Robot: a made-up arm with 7 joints. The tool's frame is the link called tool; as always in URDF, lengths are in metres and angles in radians. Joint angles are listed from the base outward. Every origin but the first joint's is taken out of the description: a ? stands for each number. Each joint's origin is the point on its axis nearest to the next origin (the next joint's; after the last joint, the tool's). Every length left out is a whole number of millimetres.
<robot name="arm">
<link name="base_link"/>
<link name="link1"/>
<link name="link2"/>
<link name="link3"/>
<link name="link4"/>
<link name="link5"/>
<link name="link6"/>
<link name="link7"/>
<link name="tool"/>
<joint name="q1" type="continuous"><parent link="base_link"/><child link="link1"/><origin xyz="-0.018 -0.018 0.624" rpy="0 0 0"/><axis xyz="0 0 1"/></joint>
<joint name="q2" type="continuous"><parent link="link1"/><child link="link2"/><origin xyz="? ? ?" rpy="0 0 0"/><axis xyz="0 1 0"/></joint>
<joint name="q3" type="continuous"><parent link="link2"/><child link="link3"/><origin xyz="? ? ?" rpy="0 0 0"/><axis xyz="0 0 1"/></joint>
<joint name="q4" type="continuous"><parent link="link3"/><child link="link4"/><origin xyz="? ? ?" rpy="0 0 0"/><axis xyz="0 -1 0"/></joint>
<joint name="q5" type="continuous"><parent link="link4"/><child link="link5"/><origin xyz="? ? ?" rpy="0 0 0"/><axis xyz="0 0 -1"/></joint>
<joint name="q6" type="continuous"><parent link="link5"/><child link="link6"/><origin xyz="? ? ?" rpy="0 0 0"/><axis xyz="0 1 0"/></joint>
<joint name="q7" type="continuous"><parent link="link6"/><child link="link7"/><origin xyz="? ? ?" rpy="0 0 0"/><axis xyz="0 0 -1"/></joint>
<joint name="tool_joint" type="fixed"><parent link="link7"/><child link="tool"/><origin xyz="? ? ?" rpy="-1.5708 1.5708 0"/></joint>
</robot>
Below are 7 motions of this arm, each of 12 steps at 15 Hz.
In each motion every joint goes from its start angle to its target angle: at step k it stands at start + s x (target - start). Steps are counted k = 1, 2, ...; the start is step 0. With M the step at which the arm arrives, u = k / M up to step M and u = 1 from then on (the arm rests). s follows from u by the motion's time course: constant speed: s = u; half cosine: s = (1 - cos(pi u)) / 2; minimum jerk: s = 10 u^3 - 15 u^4 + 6 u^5.
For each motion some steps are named. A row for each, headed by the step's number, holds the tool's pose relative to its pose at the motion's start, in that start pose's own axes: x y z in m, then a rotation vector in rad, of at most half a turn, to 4 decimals.
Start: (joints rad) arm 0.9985 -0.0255 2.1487 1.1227 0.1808 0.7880 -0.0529
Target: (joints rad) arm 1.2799 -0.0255 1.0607 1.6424 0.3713 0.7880 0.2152
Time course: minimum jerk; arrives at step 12
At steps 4, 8, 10, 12:
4: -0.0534 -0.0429 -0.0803 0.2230 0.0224 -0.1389
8: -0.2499 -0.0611 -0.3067 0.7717 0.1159 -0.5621
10: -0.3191 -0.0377 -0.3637 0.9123 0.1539 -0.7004
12: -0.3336 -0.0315 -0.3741 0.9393 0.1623 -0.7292

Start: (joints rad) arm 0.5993 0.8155 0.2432 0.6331 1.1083 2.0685 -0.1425
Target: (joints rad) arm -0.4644 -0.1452 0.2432 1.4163 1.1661 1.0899 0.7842
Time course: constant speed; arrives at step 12
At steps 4, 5, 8, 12:
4: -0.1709 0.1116 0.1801 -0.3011 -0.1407 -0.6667
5: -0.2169 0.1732 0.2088 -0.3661 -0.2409 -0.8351
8: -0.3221 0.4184 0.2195 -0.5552 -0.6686 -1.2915
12: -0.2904 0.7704 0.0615 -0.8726 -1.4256 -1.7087

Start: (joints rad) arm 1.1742 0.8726 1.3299 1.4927 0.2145 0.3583 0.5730
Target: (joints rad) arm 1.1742 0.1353 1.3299 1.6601 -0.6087 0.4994 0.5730
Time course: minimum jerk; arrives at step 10
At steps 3, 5, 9, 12:
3: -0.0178 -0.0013 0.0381 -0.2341 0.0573 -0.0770
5: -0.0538 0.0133 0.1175 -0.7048 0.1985 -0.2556
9: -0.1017 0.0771 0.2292 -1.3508 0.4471 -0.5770
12: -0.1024 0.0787 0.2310 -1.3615 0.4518 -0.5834

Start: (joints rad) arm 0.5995 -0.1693 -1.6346 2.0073 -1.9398 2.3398 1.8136
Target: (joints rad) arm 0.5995 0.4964 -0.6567 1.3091 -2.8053 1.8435 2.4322
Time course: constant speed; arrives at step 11
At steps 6, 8, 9, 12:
6: -0.4002 -0.1120 -0.2087 0.6870 -1.1806 -0.1106
8: -0.4916 -0.1107 -0.3722 0.8923 -1.6192 -0.0861
9: -0.5184 -0.0990 -0.4656 0.9819 -1.8474 -0.0603
12: -0.5252 -0.0536 -0.6614 1.1223 -2.3214 0.0221

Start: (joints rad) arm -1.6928 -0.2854 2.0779 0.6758 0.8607 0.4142 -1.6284
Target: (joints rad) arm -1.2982 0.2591 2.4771 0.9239 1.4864 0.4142 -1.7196
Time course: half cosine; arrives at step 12
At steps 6, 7, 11, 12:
6: -0.0515 -0.2384 0.1052 -0.0963 -0.1574 -0.5130
7: -0.0831 -0.2886 0.1442 -0.1144 -0.2233 -0.6412
11: -0.2038 -0.3865 0.2611 -0.1493 -0.4556 -0.9708
12: -0.2107 -0.3896 0.2667 -0.1504 -0.4688 -0.9858

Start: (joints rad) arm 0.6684 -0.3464 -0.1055 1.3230 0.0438 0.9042 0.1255
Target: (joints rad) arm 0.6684 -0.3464 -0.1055 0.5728 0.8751 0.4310 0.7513
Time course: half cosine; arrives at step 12
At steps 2, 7, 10, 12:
2: 0.0160 0.0129 0.0034 0.0798 -0.0378 0.0242
7: 0.1227 0.1395 0.0004 0.8595 -0.1847 0.2391
10: 0.1597 0.2243 -0.0244 1.3313 -0.1244 0.3241
12: 0.1654 0.2449 -0.0317 1.4371 -0.0972 0.3357

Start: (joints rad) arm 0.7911 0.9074 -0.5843 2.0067 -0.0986 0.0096 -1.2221
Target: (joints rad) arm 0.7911 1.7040 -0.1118 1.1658 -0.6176 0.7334 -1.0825
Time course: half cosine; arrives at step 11
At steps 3, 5, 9, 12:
3: 0.0288 -0.0266 0.1929 -0.1129 -0.3918 0.0098
5: -0.0368 -0.0307 0.4715 -0.3268 -0.9569 0.0359
9: -0.4144 0.0722 0.7788 -0.9208 -1.9351 0.0681
12: -0.4854 0.0970 0.7886 -1.0433 -2.0719 0.0612

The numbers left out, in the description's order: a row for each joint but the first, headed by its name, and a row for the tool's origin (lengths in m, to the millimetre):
q2: 0.016 0.009 0
q3: 0.029 0 0.174
q4: 0.067 -0.004 0
q5: 0.066 0 -0.327
q6: -0.028 -0.025 0
q7: 0.092 0 -0.183
tool: -0.002 0.01 0

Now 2 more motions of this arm.
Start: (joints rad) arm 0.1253 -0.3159 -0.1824 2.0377 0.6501 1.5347 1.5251
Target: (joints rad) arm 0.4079 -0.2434 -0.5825 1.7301 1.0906 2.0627 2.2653
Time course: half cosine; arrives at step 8
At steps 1, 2, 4, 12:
1: 0.0061 -0.0030 -0.0048 0.0423 0.0280 0.0175
2: 0.0226 -0.0102 -0.0191 0.1616 0.1093 0.0647
4: 0.0658 -0.0232 -0.0691 0.5330 0.3922 0.1906
12: 0.0960 -0.0208 -0.1373 0.9886 0.8345 0.2973

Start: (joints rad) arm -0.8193 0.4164 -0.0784 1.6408 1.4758 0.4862 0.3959
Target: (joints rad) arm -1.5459 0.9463 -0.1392 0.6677 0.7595 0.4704 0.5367
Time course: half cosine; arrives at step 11
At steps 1, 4, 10, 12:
1: -0.0012 -0.0164 -0.0137 0.0089 0.0260 -0.0240
4: -0.0685 -0.1937 -0.2162 0.1709 0.3846 -0.2923
10: -0.4060 -0.1309 -0.6809 0.8771 1.2287 -0.3852
12: -0.4139 -0.1187 -0.6888 0.9020 1.2483 -0.3727

